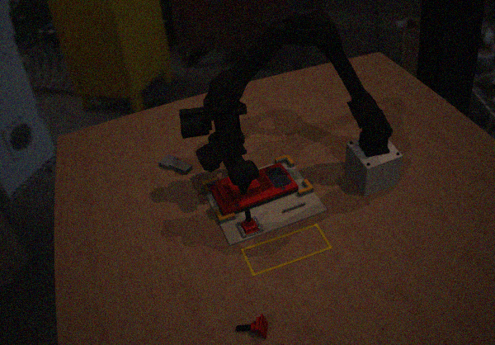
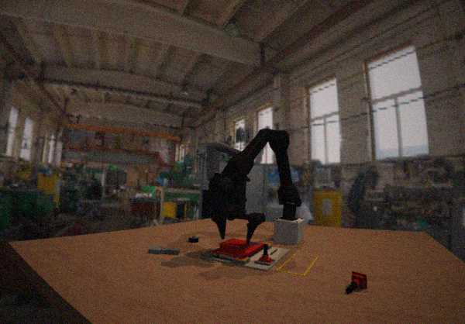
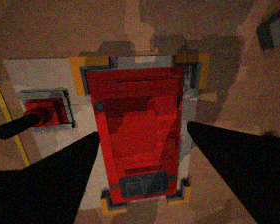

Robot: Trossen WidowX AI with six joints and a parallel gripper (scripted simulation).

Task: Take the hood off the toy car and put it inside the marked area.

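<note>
Right now the red hood is 1 cm below my gripper tip.
</note>
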